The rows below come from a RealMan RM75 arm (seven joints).
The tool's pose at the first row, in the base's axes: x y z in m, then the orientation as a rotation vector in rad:
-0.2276, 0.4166, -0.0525, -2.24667, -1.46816, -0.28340
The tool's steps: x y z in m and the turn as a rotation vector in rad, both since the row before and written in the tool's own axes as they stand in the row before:
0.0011, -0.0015, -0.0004, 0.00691, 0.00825, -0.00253
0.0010, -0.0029, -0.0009, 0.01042, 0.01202, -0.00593
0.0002, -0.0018, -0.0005, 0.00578, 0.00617, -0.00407
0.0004, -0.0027, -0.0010, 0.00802, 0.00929, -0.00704
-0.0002, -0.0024, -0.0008, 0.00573, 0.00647, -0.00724
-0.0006, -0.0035, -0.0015, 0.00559, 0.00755, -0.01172
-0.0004, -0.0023, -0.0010, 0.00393, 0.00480, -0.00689
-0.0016, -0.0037, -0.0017, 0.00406, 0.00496, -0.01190
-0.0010, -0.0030, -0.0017, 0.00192, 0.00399, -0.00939
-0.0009, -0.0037, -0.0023, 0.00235, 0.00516, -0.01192
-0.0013, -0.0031, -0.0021, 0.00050, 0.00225, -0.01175
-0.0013, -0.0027, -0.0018, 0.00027, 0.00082, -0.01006
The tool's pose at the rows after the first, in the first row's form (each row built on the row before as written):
-0.2285, 0.4178, -0.0513, -2.23576, -1.46569, -0.28762
-0.2307, 0.4192, -0.0494, -2.21809, -1.46457, -0.29415
-0.2322, 0.4197, -0.0484, -2.20799, -1.46507, -0.29747
-0.2344, 0.4204, -0.0467, -2.19271, -1.46692, -0.30327
-0.2366, 0.4206, -0.0455, -2.18038, -1.47080, -0.30796
-0.2399, 0.4204, -0.0435, -2.16463, -1.47912, -0.31539
-0.2421, 0.4202, -0.0422, -2.15468, -1.48367, -0.31960
-0.2460, 0.4191, -0.0405, -2.14113, -1.49368, -0.32560
-0.2490, 0.4182, -0.0387, -2.13137, -1.50166, -0.33144
-0.2526, 0.4172, -0.0362, -2.11894, -1.51168, -0.33900
-0.2558, 0.4158, -0.0343, -2.10938, -1.52334, -0.34506
-0.2586, 0.4144, -0.0327, -2.10179, -1.53394, -0.34926

